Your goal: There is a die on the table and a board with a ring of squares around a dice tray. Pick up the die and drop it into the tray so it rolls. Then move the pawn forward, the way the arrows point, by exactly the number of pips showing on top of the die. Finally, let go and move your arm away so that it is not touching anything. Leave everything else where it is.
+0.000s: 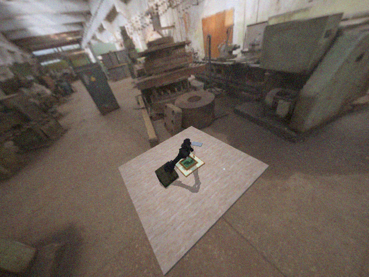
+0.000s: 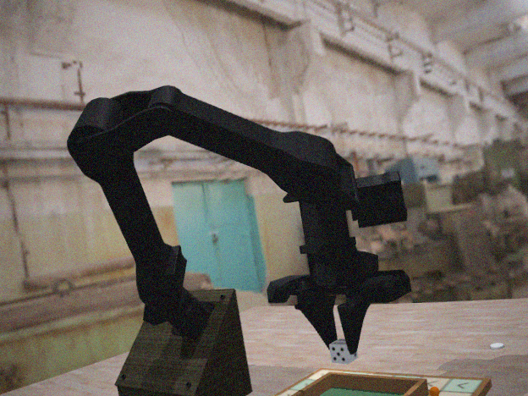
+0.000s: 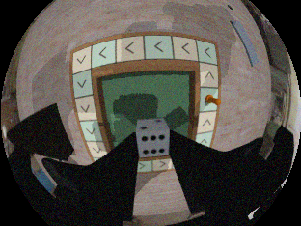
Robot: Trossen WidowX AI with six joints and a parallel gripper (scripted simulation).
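The orange pawn lies 11 cm ahead of my gripper tip, 2 cm to the left of it and 6 cm below it. Round my gripper tip: grey-blue card: 30 cm ahead, 20 cm to the left, 9 cm below; then white die: right at my gripper tip.
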